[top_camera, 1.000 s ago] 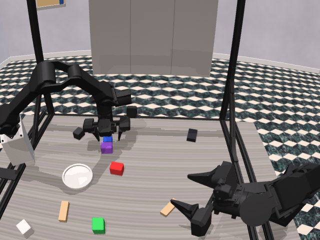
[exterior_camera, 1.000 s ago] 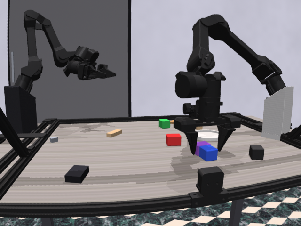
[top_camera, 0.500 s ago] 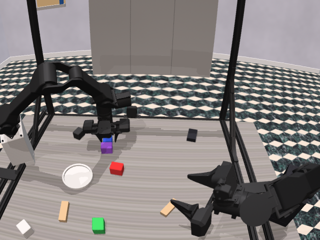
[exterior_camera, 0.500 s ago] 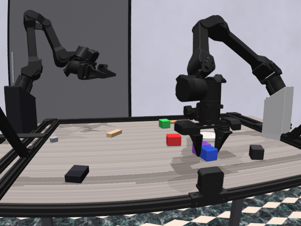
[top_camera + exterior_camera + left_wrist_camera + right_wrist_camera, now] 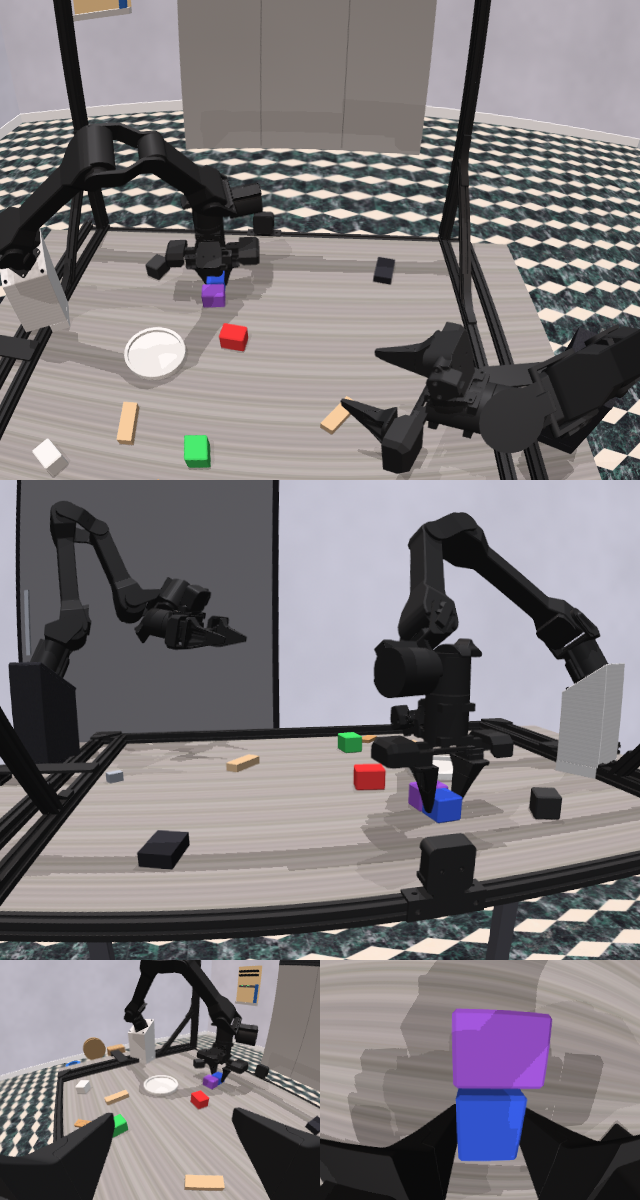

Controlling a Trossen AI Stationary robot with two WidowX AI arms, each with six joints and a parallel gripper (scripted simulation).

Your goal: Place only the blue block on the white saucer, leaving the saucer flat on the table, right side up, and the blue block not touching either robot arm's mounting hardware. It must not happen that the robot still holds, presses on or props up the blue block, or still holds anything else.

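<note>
The purple block lies 40 mm ahead of my right hand, 10 mm to the left of it and 30 mm below it. Round my right hand: black cube 150 mm to the right, 30 mm below; then blue block 30 mm below; then red block 130 mm ahead, 90 mm to the left, 30 mm below.
</note>
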